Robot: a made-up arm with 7 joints.
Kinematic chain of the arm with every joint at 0, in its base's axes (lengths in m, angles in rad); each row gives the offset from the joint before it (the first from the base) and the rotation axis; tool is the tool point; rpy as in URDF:
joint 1: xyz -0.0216 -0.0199 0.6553 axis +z
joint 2: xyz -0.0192 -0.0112 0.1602 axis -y
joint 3: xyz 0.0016 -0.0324 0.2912 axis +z
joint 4: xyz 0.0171 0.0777 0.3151 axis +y
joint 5: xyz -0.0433 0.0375 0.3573 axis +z
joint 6: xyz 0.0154 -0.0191 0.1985 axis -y
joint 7: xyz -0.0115 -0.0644 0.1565 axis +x
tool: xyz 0.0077 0.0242 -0.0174 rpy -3.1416 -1.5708 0
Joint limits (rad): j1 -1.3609..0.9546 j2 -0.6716..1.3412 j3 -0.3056..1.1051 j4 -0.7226..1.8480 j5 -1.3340..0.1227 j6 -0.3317..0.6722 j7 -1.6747..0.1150
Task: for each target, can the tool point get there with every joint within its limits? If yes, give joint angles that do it. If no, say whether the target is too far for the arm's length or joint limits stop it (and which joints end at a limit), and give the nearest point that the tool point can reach.
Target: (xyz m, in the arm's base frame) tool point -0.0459 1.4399 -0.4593
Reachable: no: too far | nearest point -0.1871 1.0951 0.5101 | short by 1.039 m
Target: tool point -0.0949 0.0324 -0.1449
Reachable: no: joint limits stop it (at a limit: joint 1, joint 2, joint 4, joint 5, joint 6, joint 7) | nearest point 0.3248 0.6409 0.7178 | short by 1.136 m
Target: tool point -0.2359 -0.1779 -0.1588
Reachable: no: joint limits stop it (at a limit: joint 2, joint 4, joint 6, joint 7) | nearest point -0.9145 -0.6782 0.4979 | short by 1.069 m
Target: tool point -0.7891 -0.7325 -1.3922
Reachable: no: too far | nearest point -0.8376 -0.7776 0.4959 | short by 1.889 m
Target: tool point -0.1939 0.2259 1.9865
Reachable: yes | joints 0.5045 0.2856 0.7649 0.8271 -0.7349 -0.1533 -1.1495
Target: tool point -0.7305 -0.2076 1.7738
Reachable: yes | joints 0.6106 0.9368 0.4935 0.9274 -0.4852 0.5932 -0.3923
